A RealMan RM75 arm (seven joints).
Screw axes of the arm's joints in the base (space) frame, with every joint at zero. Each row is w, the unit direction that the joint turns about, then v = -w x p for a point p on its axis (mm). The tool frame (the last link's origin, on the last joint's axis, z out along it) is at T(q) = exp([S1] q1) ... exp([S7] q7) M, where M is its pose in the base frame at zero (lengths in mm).
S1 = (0, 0, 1, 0.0, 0.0, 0.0)
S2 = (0, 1, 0, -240.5, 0.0, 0.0)
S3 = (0, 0, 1, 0.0, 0.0, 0.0)
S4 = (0, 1, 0, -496.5, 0.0, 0.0)
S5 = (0, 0, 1, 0.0, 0.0, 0.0)
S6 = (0, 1, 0, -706.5, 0.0, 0.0)
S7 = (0, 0, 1, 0.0, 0.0, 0.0)
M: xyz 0.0 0.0 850.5 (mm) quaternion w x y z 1 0 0 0
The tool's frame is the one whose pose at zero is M.
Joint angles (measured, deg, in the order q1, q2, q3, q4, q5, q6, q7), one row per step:
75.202, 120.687, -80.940, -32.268, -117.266, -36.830, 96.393
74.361, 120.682, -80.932, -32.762, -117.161, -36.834, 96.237
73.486, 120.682, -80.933, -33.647, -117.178, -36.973, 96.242
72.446, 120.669, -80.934, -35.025, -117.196, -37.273, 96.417
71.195, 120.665, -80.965, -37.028, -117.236, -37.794, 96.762
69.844, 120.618, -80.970, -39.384, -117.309, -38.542, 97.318
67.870, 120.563, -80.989, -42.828, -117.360, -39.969, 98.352
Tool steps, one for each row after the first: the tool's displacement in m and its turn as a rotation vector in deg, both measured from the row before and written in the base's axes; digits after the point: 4 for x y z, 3 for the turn. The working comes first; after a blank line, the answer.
Tool pose at each row, in the base's axes (x y z in m, rotation vector in deg; the steps are taken from these numbers as rounded here):
-0.0313, 0.4710, -0.0875, -146.812, -19.257, 6.691
-0.0272, 0.4713, -0.0864, -146.692, -18.739, 6.844
-0.0246, 0.4712, -0.0849, -146.533, -18.449, 7.191
-0.0231, 0.4707, -0.0824, -146.336, -18.205, 7.883
-0.0230, 0.4694, -0.0790, -146.121, -18.127, 8.948
-0.0235, 0.4679, -0.0746, -145.939, -18.026, 10.204
-0.0240, 0.4645, -0.0685, -146.035, -17.647, 12.021

0.0041, 0.0003, 0.0011, 0.134, 0.236, -0.331
0.0026, -0.0001, 0.0015, 0.131, 0.329, -0.127
0.0015, -0.0005, 0.0025, 0.120, 0.567, -0.020
0.0001, -0.0013, 0.0034, 0.075, 0.796, 0.178
-0.0005, -0.0015, 0.0044, 0.010, 0.931, 0.201
-0.0005, -0.0034, 0.0061, -0.344, 1.344, 0.113

